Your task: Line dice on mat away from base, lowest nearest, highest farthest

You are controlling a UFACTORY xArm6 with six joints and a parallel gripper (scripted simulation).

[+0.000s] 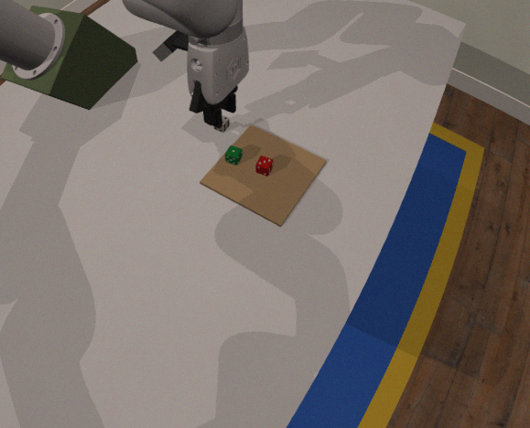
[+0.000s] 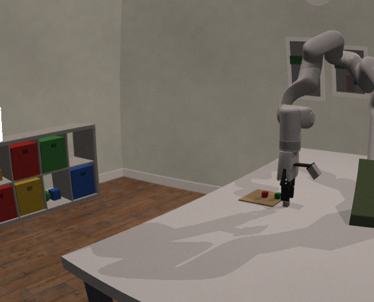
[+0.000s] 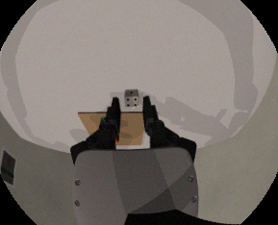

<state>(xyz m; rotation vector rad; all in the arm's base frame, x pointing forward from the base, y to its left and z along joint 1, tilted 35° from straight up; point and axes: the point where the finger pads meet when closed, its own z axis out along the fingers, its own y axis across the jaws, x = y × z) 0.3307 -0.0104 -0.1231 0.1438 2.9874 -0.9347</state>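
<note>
My hand is 4 cm above the white die. From my hand the other things lie so: red die 10 cm ahead, 6 cm to the right, 3 cm below; tan mat 10 cm ahead, 6 cm to the right, 4 cm below; green die 5 cm ahead, 6 cm to the right, 3 cm below.
</note>
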